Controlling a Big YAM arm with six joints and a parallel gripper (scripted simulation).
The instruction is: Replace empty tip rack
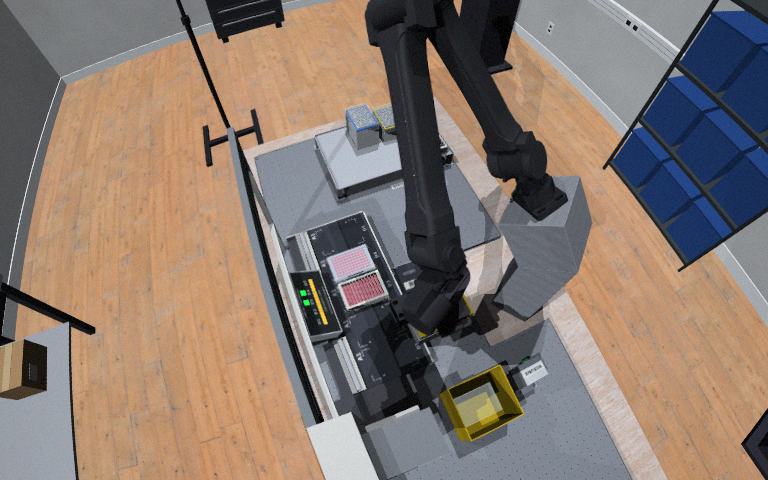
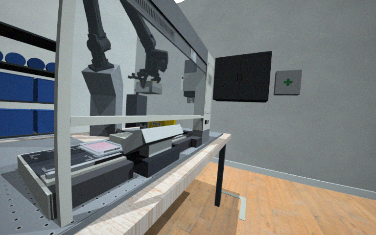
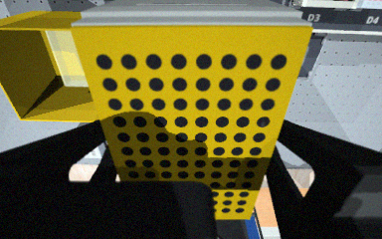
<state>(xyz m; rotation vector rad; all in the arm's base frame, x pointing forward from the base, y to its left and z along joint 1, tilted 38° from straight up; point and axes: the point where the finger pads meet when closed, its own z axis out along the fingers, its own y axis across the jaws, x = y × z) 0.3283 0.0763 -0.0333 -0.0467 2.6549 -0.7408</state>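
Right now my hand is 270 mm above the yellow waste bin, 230 mm to the right of it and 40 mm past it. The rest, counted from my hand: spare nest 310 mm below, 180 mm to the right, 70 mm behind; then frame bar 280 mm ahead, 180 mm to the right, 150 mm below; then yellow tip rack 10 mm ahead, 10 mm above.
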